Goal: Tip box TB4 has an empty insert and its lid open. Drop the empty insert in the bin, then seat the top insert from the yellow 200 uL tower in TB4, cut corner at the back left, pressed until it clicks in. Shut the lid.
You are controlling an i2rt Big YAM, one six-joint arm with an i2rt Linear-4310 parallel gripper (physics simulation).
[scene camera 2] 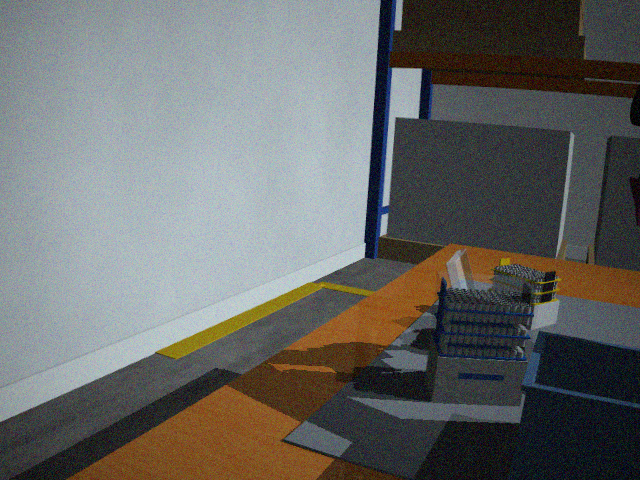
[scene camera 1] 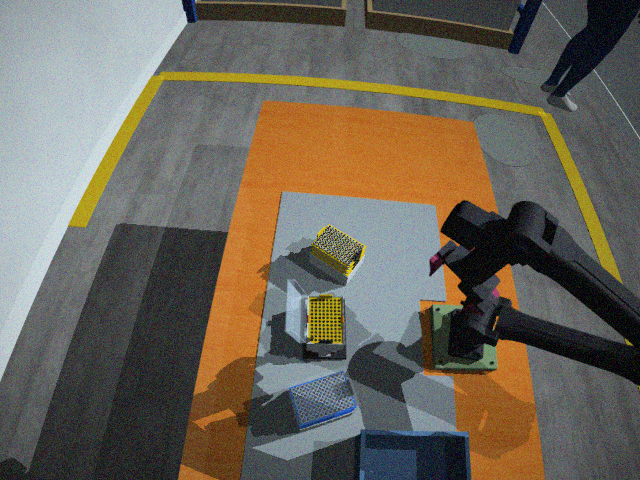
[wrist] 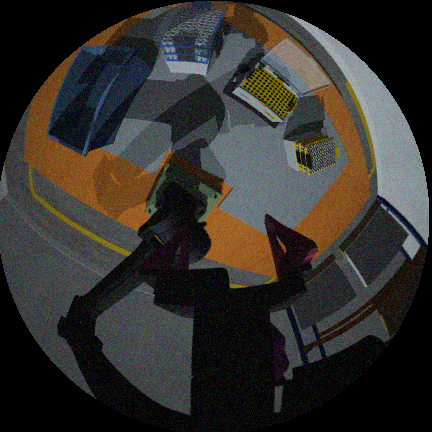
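Tip box TB4 stands mid-mat with its clear lid open and upright on the left in scene camera 1. A yellow empty insert lies in it, its holes without tips. The yellow tower stands turned behind it, several tip-filled inserts on a white base. The blue bin is at the front right. My gripper is open and empty, raised above the arm's base side, away from the box and tower.
A blue tower of filled inserts stands in front of TB4, left of the bin. The arm's green base plate is at the mat's right edge. A person stands beyond the yellow floor line.
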